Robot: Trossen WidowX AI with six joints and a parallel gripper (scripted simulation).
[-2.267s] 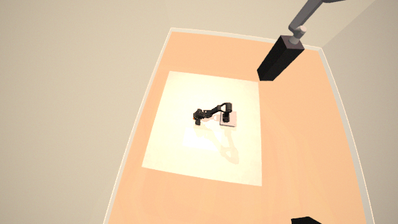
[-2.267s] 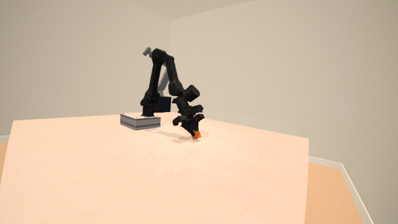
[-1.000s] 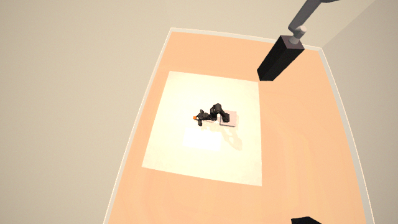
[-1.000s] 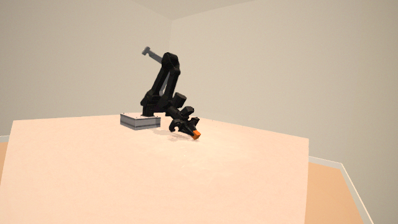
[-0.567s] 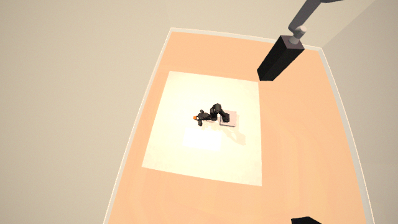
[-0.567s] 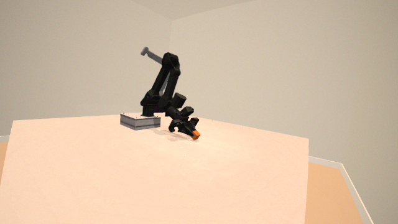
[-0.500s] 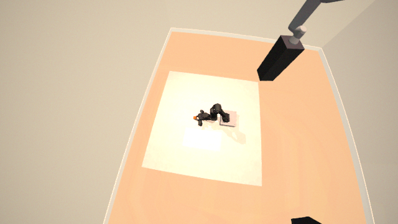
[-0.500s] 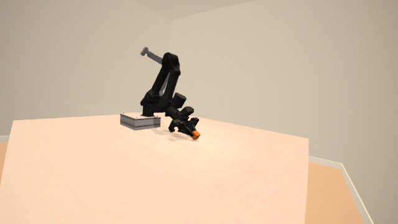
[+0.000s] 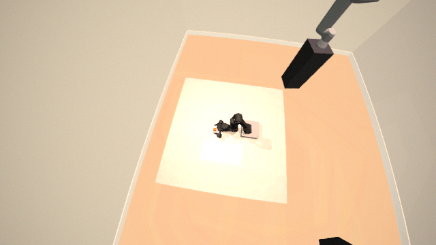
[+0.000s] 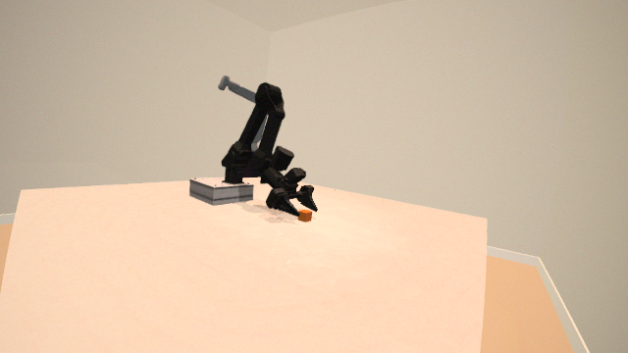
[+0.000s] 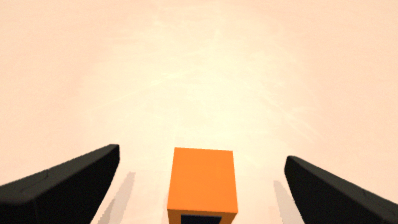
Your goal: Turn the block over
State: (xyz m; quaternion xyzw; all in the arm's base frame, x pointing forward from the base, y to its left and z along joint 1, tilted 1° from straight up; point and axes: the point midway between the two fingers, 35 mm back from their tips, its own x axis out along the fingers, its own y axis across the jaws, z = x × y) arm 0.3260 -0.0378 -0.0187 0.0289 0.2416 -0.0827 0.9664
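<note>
Now: the block 20 mm behind my gripper tip and 10 mm below it.
</note>
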